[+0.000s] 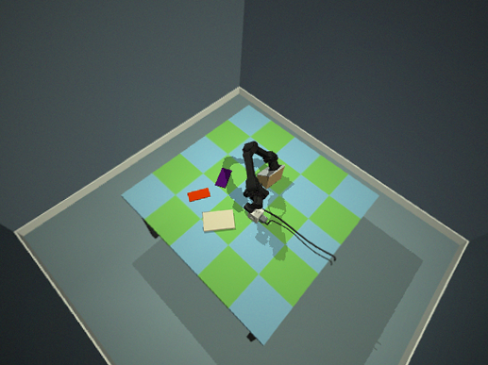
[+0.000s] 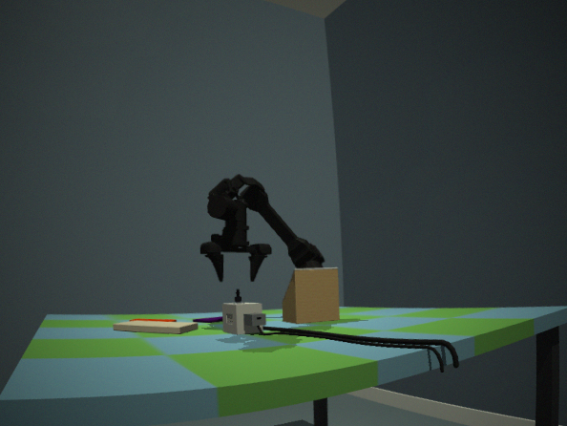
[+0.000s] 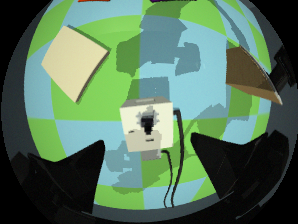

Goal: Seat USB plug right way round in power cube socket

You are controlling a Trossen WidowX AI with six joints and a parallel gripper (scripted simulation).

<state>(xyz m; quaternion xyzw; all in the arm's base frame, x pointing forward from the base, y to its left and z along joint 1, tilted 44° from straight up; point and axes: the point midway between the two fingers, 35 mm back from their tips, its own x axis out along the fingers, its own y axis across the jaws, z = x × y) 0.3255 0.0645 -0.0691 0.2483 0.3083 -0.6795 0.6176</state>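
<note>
Right now the USB plug is 4 cm below my gripper tip. Also, from my gripper tip: red card 38 cm to the right, 15 cm ahead, 13 cm below; then purple card 36 cm to the right, 13 cm below, 8 cm behind; then cream slab 19 cm ahead, 14 cm to the right, 12 cm below.
</note>
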